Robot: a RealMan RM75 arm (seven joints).
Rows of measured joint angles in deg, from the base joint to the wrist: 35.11, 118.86, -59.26, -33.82, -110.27, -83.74, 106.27; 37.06, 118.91, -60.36, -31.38, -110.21, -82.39, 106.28; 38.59, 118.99, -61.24, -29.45, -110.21, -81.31, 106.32; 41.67, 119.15, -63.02, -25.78, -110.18, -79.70, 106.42; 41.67, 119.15, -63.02, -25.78, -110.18, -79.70, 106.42; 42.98, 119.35, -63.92, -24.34, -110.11, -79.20, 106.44; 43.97, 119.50, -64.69, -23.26, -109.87, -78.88, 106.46; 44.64, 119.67, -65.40, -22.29, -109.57, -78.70, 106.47; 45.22, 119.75, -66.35, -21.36, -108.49, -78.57, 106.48; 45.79, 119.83, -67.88, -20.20, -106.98, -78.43, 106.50; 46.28, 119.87, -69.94, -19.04, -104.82, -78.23, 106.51
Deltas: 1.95, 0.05, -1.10, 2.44, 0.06, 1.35, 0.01; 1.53, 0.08, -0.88, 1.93, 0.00, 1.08, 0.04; 3.08, 0.16, -1.78, 3.67, 0.03, 1.61, 0.10; 0.00, 0.00, 0.00, 0.00, 0.00, 0.00, 0.00; 1.31, 0.20, -0.90, 1.44, 0.07, 0.50, 0.02; 0.99, 0.15, -0.77, 1.08, 0.24, 0.32, 0.02; 0.67, 0.17, -0.71, 0.97, 0.30, 0.18, 0.01; 0.58, 0.08, -0.95, 0.93, 1.08, 0.13, 0.01; 0.57, 0.08, -1.53, 1.16, 1.51, 0.14, 0.02; 0.49, 0.04, -2.06, 1.16, 2.16, 0.20, 0.01
